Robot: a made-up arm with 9 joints.
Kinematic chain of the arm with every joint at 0, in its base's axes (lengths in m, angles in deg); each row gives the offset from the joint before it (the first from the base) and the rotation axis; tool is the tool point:
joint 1: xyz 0 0 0.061 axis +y
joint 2: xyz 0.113 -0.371 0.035 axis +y
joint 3: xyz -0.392 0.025 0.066 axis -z
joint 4: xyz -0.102 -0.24 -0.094 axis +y
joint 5: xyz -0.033 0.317 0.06 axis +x
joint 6: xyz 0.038 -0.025 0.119 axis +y
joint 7: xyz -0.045 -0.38 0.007 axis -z
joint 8: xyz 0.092 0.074 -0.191 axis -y
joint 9: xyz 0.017 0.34 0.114 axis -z
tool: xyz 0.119 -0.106 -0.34
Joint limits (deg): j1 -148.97..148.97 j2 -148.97..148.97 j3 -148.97..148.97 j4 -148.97..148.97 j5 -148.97..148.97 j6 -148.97..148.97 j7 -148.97..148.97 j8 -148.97..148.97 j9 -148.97..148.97
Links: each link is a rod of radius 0.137 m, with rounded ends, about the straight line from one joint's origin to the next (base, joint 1, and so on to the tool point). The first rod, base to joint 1, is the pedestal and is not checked.
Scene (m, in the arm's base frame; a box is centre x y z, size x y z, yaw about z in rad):
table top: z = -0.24
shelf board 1: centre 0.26 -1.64 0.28 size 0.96 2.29 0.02 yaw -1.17
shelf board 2: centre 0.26 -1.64 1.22 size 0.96 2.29 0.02 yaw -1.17
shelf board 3: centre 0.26 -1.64 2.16 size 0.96 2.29 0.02 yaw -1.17
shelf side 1: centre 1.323 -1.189 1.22 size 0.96 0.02 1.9 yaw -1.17
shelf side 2: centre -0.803 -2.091 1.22 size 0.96 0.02 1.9 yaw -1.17
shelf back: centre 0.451 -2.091 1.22 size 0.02 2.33 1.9 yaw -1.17
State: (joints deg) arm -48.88 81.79 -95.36 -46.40 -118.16 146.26 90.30 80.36 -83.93
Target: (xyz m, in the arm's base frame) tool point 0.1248 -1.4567 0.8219
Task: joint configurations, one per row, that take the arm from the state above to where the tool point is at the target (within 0.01 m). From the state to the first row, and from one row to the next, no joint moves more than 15 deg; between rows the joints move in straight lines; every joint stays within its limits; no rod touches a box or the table.
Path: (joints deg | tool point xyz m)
1: -39.83 90.77 -100.26 -48.75 -114.54 147.62 102.45 74.89 -88.04 | -0.1691 -1.3981 0.8045
2: -30.78 99.75 -105.16 -51.10 -110.93 148.97 114.60 69.43 -92.14 | 0.1248 -1.4567 0.8219

